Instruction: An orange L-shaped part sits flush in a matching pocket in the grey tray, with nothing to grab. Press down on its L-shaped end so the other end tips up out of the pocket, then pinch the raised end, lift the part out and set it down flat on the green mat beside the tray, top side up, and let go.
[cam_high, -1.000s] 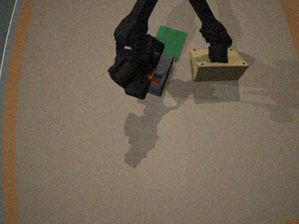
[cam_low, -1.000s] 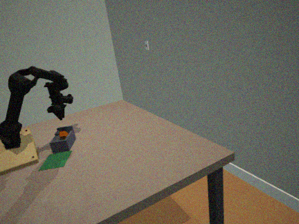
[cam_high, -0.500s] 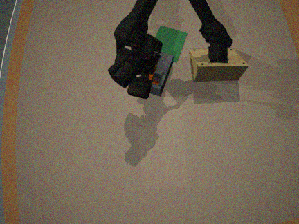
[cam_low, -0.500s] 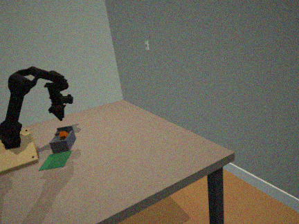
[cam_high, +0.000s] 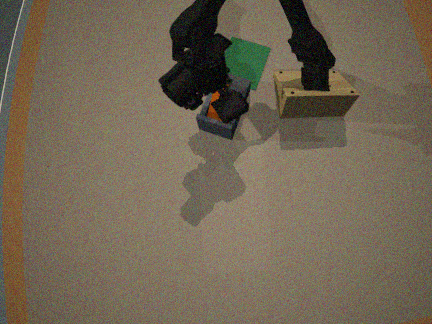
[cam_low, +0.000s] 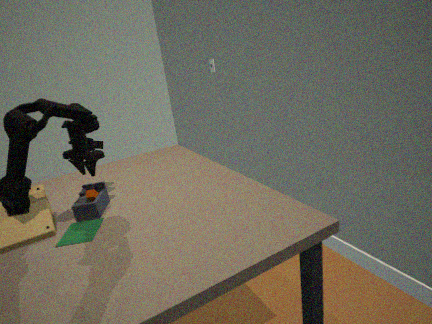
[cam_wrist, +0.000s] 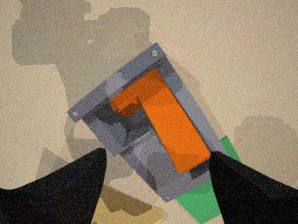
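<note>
Right now my gripper tip is 10 mm past the orange l-shaped part and 100 mm above it. Round my gripper tip: green mat 60 mm behind, 170 mm to the right, 160 mm below.
</note>
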